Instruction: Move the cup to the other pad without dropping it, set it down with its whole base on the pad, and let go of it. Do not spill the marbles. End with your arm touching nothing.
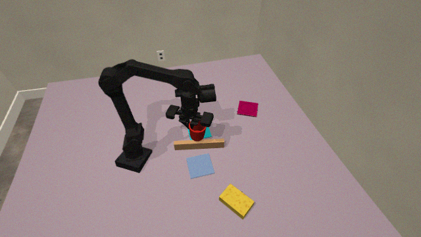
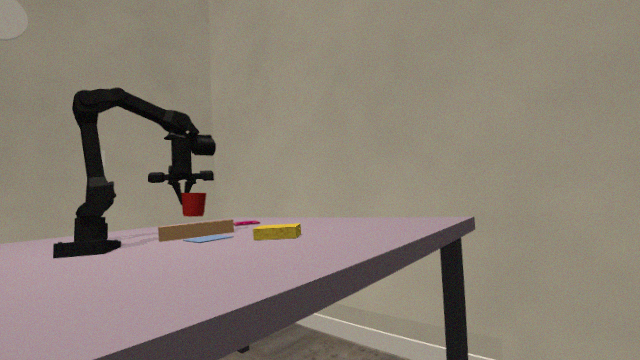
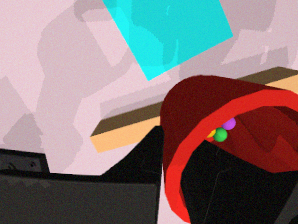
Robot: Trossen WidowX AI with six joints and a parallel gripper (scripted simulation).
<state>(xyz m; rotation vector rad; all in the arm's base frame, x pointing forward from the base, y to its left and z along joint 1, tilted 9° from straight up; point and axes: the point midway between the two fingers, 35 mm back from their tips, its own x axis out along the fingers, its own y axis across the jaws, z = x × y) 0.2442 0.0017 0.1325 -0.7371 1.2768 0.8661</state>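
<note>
The red cup lies 20 mm ahead of my hand, 20 mm to the right of it and 50 mm below it. The rest, counted from my hand: yellow sponge 110 mm ahead, 310 mm to the right, 120 mm below; then wooden bar 30 mm ahead, 30 mm to the right, 120 mm below.
</note>
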